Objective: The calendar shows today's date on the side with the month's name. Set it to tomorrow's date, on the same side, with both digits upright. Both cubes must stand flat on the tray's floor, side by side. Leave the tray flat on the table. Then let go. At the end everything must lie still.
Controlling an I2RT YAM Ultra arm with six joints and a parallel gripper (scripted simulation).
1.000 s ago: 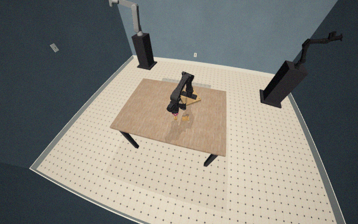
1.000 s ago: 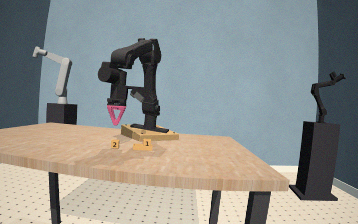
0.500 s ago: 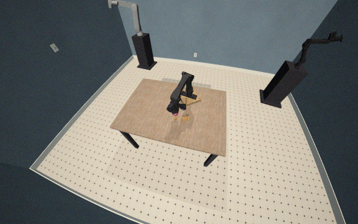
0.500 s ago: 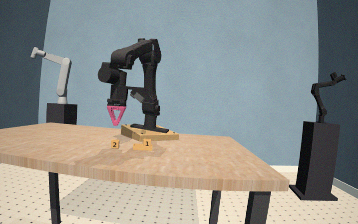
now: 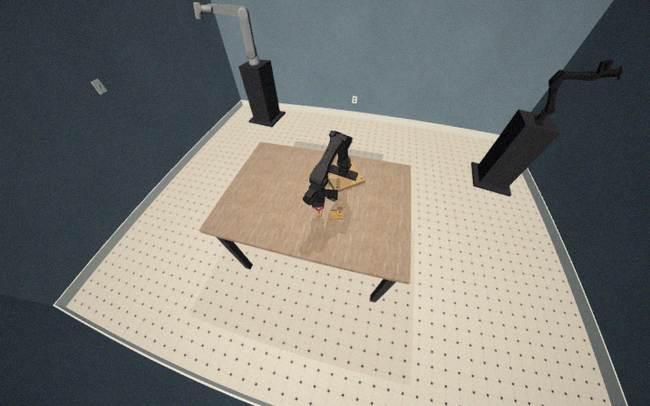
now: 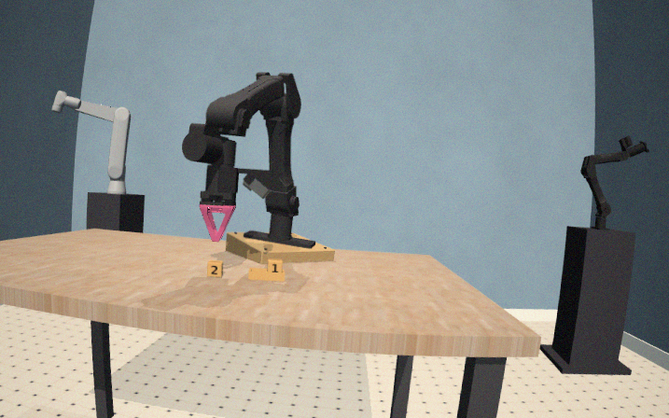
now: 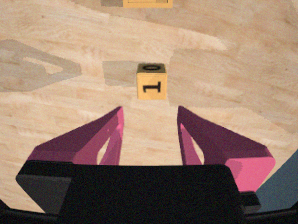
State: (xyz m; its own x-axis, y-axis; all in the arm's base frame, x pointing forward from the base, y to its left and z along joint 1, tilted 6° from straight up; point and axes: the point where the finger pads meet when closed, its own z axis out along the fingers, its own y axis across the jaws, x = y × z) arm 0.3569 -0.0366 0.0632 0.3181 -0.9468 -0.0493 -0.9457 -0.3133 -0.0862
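Now: hand 70 mm above the digit cube. The rest, counted from my hand: tan tray: 100 mm to the left, 70 mm below, 40 mm behind.
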